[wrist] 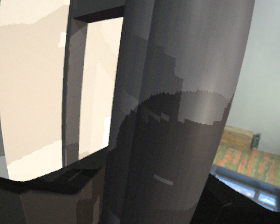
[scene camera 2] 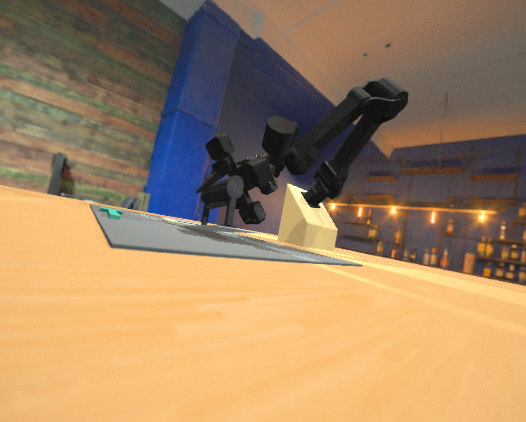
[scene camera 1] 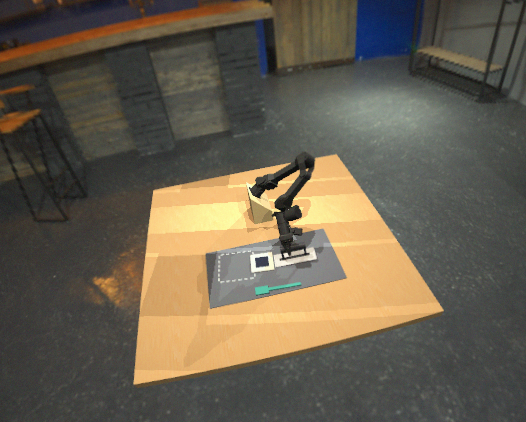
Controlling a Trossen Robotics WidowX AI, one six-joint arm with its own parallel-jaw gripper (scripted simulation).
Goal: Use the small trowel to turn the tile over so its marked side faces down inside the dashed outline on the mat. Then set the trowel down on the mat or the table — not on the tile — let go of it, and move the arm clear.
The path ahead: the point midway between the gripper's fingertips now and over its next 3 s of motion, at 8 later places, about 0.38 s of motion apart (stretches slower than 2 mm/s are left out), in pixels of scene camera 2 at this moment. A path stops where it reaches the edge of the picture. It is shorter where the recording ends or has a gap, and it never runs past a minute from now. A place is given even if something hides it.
The gripper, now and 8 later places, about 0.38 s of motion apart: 201, 200; 198, 200; 195, 200; 194, 202; 196, 191; 195, 179; 192, 176; 188, 178; 189, 176
